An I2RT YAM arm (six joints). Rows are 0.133 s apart.
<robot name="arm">
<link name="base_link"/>
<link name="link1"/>
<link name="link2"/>
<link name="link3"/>
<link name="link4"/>
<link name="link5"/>
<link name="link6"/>
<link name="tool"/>
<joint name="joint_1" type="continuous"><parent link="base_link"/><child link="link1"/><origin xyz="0 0 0.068" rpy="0 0 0"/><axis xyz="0 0 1"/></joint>
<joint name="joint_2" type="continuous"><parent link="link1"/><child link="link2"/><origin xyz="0.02 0.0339 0.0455" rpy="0 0 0"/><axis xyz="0 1 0"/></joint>
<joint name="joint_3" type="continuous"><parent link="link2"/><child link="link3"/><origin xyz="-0.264 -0.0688 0" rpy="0 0 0"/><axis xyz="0 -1 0"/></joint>
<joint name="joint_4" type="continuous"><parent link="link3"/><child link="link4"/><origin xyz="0.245 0.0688 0.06" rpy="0 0 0"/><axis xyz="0 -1 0"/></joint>
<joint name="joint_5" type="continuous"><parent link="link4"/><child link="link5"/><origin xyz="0.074 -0.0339 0.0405" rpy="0 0 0"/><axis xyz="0 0 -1"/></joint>
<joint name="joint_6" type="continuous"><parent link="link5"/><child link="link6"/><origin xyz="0.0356 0 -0.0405" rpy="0 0 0"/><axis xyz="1 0 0"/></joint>
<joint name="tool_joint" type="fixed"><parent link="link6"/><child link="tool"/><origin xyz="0 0 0" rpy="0 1.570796 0"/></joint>
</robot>
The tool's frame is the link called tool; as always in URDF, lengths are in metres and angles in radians. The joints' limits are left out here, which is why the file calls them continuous.
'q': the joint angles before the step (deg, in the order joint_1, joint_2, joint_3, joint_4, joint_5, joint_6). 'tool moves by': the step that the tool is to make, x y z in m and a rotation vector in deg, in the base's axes. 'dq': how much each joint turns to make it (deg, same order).
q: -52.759 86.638 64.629 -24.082 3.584 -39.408
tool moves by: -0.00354 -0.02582 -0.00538 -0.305 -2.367 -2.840
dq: -3.179 3.935 2.114 3.399 -1.479 0.988
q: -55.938 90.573 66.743 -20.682 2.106 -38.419
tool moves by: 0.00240 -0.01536 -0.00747 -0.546 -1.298 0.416
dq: -1.211 3.093 1.113 3.164 -1.714 -0.566
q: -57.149 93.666 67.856 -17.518 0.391 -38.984
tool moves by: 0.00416 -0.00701 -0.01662 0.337 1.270 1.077
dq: -0.068 2.805 -0.503 2.344 -0.214 -1.431
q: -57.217 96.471 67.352 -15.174 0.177 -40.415
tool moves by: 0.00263 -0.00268 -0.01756 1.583 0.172 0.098
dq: 0.066 2.188 -1.212 1.977 -0.527 0.482
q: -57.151 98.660 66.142 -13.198 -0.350 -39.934
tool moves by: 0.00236 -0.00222 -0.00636 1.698 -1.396 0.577
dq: -0.066 1.246 0.140 0.458 -1.953 0.991
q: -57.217 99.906 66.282 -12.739 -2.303 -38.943
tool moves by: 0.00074 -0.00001 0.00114 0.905 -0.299 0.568
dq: 0.006 0.120 0.601 -1.075 -0.925 0.101
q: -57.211 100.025 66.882 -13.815 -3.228 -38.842
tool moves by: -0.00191 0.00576 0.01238 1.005 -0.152 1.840
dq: 0.071 -1.881 0.989 -3.693 -1.693 -0.848
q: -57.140 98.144 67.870 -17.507 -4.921 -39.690
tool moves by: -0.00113 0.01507 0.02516 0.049 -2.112 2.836
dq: 0.892 -4.351 0.689 -3.945 -2.635 -0.211
